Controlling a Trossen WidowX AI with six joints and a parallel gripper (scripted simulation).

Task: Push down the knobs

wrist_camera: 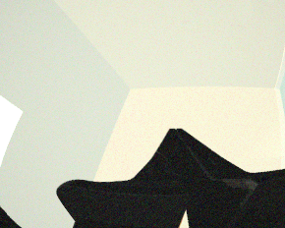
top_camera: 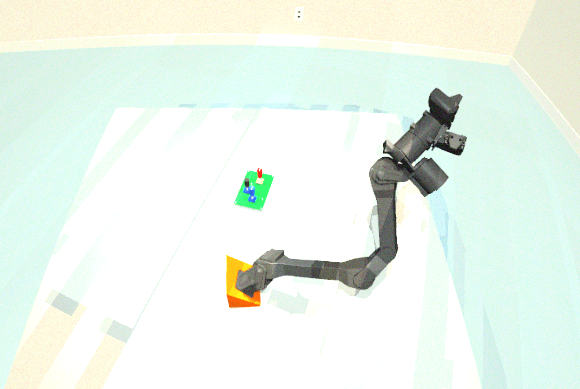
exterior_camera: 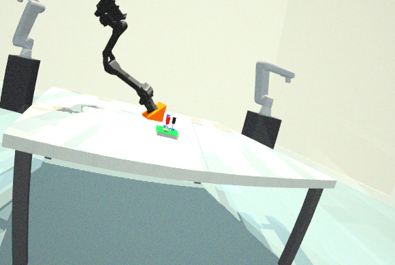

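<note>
The blue knob is 10 cm ahead of my gripper tip, 49 cm to the left of it and 52 cm below it. Round my gripper tip: red knob 18 cm ahead, 47 cm to the left, 52 cm below.
</note>
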